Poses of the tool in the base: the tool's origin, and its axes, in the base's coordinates. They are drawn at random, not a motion.
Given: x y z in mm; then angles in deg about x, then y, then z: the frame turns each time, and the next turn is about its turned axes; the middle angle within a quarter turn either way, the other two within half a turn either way.
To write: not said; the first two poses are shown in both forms.
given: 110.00 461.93 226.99 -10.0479 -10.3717 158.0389
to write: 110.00 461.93 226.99 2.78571 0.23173 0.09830
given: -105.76 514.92 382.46 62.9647 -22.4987 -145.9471
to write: -105.76 514.92 382.46 3.10519 0.69825 -0.99052
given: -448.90 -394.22 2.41 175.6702 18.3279 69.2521
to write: -448.90 -394.22 2.41 -1.22178 -0.18270 -2.86717
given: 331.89 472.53 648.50 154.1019 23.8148 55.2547
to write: 331.89 472.53 648.50 -0.88613 -0.60153 -3.08147
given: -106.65 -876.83 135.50 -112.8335 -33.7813 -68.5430
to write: -106.65 -876.83 135.50 1.06473 -0.89280 -2.11090
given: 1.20 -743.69 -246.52 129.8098 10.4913 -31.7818
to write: 1.20 -743.69 -246.52 0.49952 0.31045 2.29314
